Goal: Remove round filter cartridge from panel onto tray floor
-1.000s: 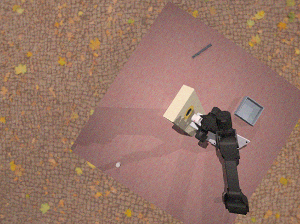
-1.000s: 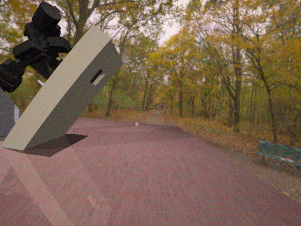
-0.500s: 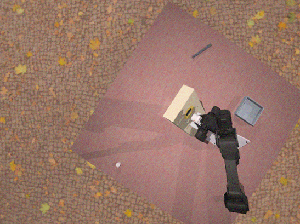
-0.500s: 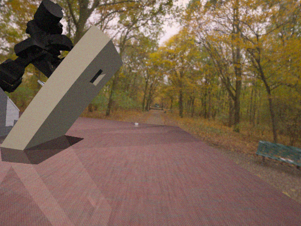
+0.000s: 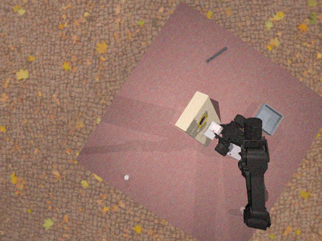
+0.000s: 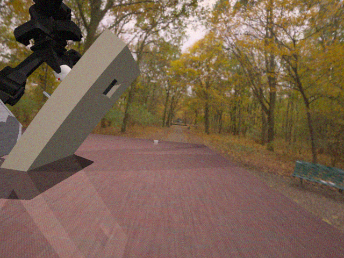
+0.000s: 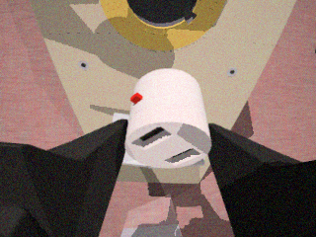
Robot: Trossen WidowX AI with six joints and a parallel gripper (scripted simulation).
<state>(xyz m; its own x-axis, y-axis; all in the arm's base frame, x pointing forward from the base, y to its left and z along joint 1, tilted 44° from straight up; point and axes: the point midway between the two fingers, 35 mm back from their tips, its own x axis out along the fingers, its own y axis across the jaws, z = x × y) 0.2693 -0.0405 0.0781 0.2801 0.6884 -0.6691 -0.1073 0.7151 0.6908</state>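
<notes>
Now: gripper tip 29 cm past the grey tray, 32 cm to the left of it and 24 cm above it. The rest, counted from my gripper tip: small white peg 17 cm ahead, 57 cm to the left, 24 cm below; then service panel 5 cm ahead, 1 cm to the left, 7 cm below; then white round filter cartridge right at my gripper tip.
</notes>
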